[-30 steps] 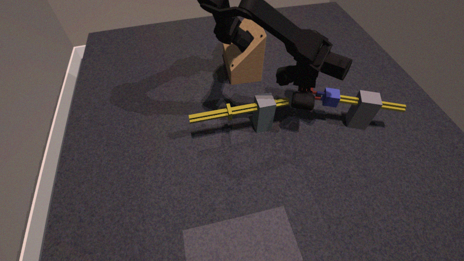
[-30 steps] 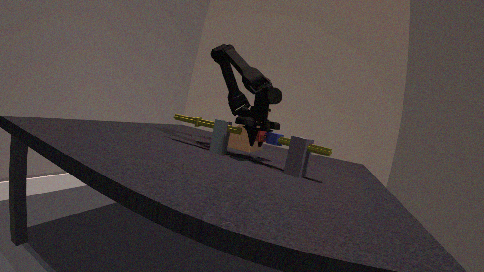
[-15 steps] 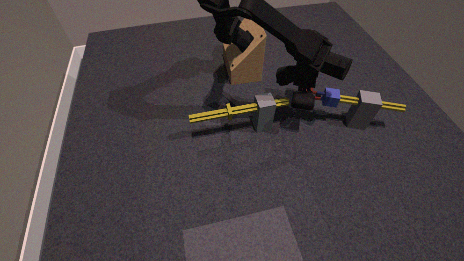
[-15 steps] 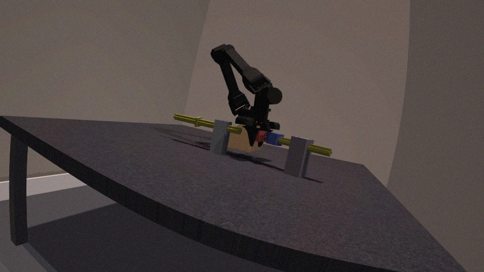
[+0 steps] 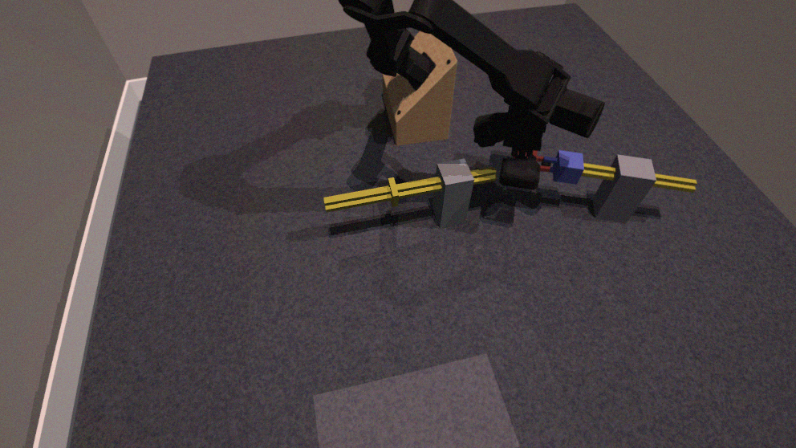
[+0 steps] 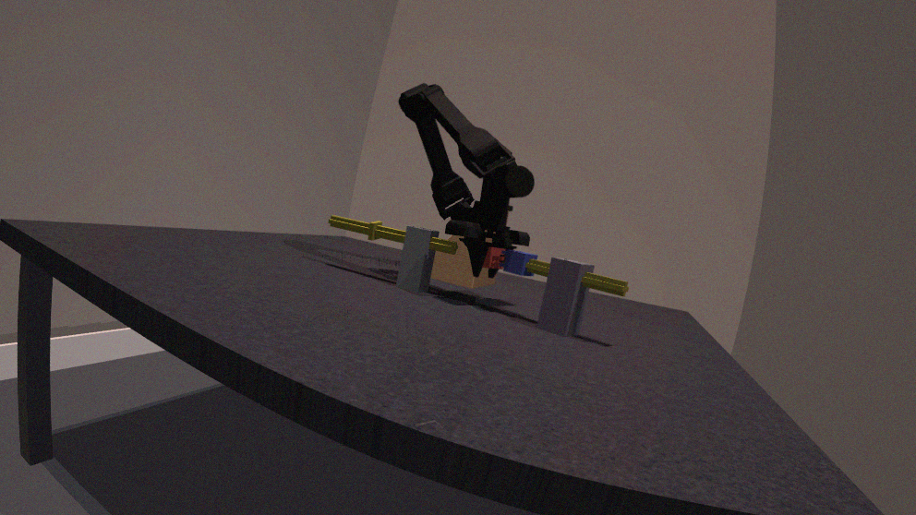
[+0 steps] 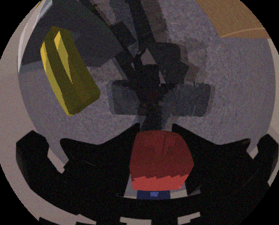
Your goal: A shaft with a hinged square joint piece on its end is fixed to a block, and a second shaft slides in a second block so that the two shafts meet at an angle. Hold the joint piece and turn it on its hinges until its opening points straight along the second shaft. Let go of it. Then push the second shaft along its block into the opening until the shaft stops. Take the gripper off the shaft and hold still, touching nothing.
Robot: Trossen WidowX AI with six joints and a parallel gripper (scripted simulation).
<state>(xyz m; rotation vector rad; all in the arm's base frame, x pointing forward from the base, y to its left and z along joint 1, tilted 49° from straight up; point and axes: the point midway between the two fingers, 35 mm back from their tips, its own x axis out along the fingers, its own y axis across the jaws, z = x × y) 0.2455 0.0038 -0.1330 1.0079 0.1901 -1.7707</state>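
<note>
Right now my gripper tip is 10 mm short of the red joint piece, 10 mm to the right of it and 40 mm below it.
</note>
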